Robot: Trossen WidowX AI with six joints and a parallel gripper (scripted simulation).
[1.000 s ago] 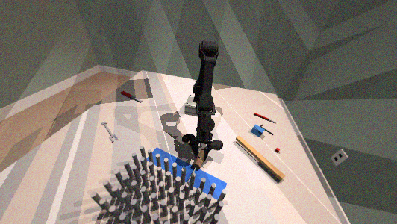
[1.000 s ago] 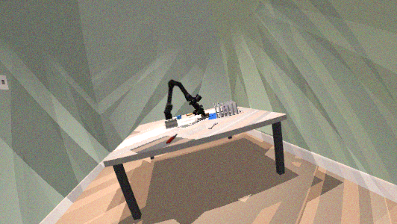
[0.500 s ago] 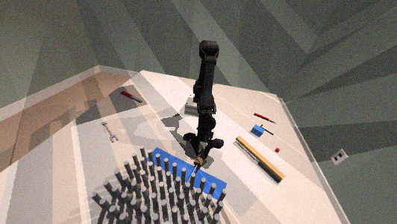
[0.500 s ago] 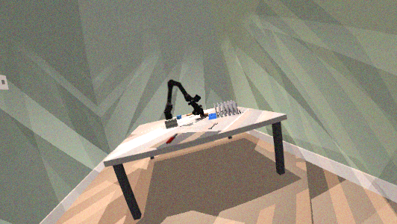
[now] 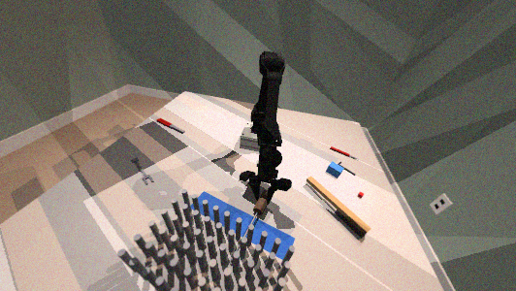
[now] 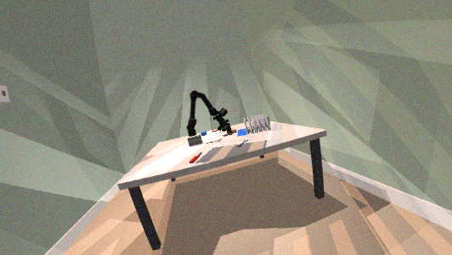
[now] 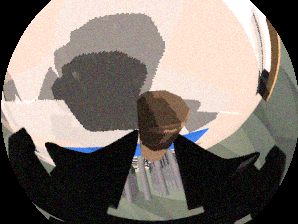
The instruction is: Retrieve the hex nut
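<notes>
Right now the hook tool is 10 cm ahead of my gripper tip and 3 cm to the right of it. The rest, counted from my gripper tip: small red cube (40 cm to the left, 13 cm behind, 1 cm below); blue taped strip (8 cm ahead, 7 cm to the right, 2 cm below); blue block (31 cm to the left, 25 cm behind).
</notes>
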